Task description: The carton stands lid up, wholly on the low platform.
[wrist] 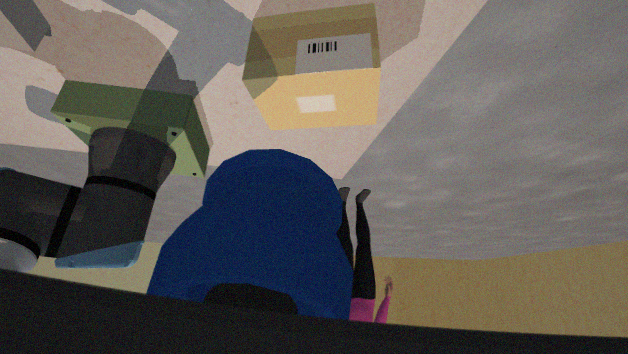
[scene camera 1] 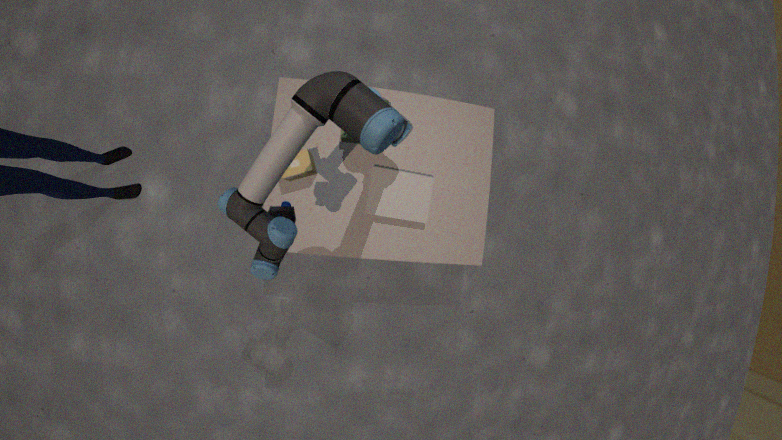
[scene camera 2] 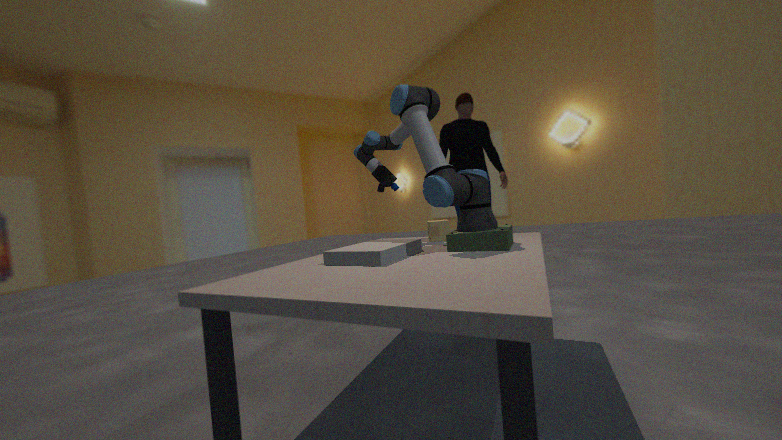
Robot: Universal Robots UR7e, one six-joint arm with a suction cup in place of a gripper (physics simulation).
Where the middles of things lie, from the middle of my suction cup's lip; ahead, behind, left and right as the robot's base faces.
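Labels:
The low platform point(scene camera 1: 396, 194) is 47 cm to the left of my suction cup, 8 cm behind it and 27 cm below it. As for the tan carton point(wrist: 303, 71), my suction cup is 3 cm to the left of it, 21 cm past it and 24 cm above it.

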